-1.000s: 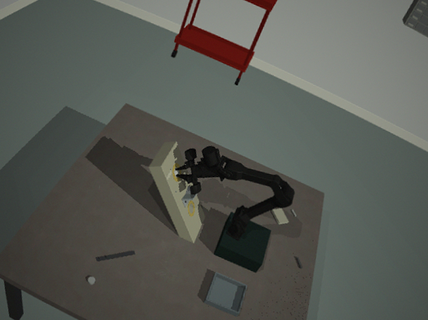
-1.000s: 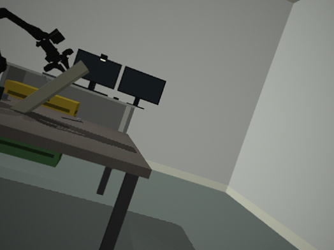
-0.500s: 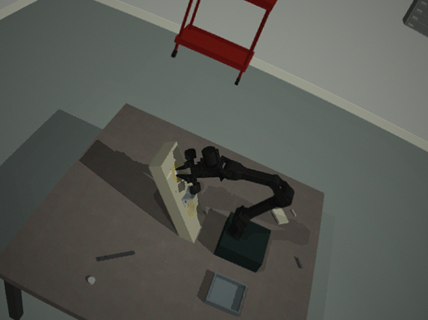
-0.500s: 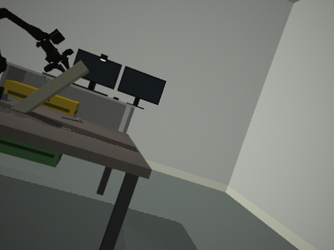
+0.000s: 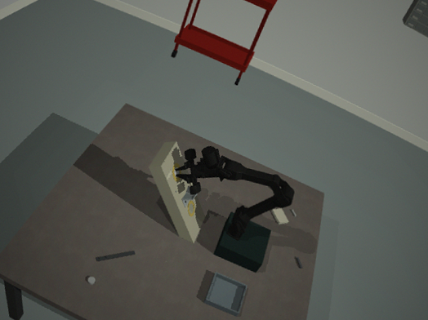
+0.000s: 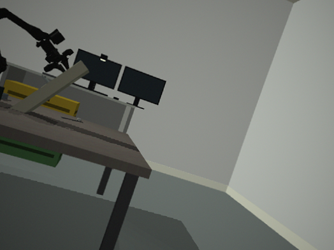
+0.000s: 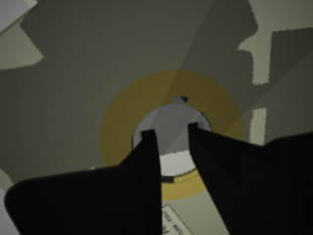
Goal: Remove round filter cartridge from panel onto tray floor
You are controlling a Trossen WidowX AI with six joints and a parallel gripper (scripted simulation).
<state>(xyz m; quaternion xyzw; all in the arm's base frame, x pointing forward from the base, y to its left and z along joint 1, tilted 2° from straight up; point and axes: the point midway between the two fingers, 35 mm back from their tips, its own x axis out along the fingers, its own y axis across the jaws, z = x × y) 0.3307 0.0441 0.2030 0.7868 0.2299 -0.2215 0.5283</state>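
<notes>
The round cartridge is 1 cm below my gripper tip and 1 cm ahead of it. Round my gripper tip: cream pad 52 cm behind, 38 cm to the right, 27 cm below.
</notes>
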